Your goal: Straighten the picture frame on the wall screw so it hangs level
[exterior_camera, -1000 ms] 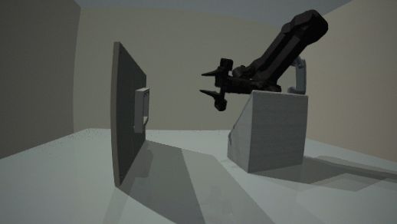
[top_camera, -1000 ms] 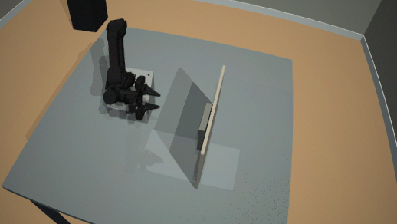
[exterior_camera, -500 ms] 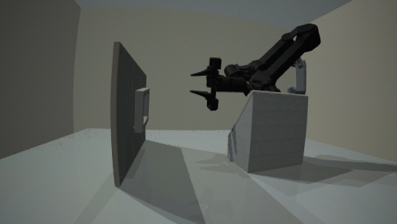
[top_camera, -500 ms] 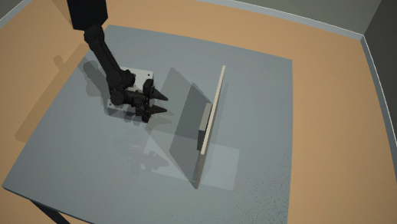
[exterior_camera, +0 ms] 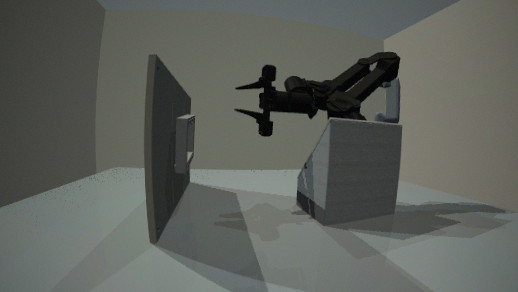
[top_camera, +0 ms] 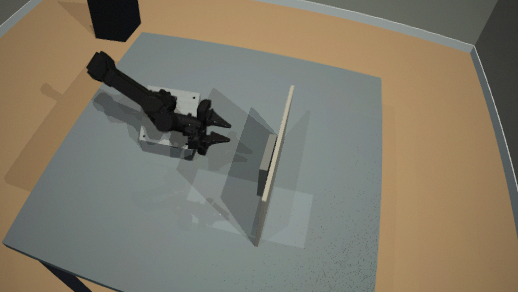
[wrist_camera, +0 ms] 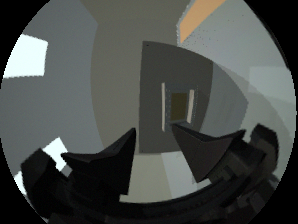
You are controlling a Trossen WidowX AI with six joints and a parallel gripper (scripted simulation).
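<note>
Right now the picture frame is 13 cm ahead of my gripper tip and 11 cm below it. From my gripper tip the other things lie so: wall panel 14 cm ahead, 1 cm to the left, 12 cm below.
</note>
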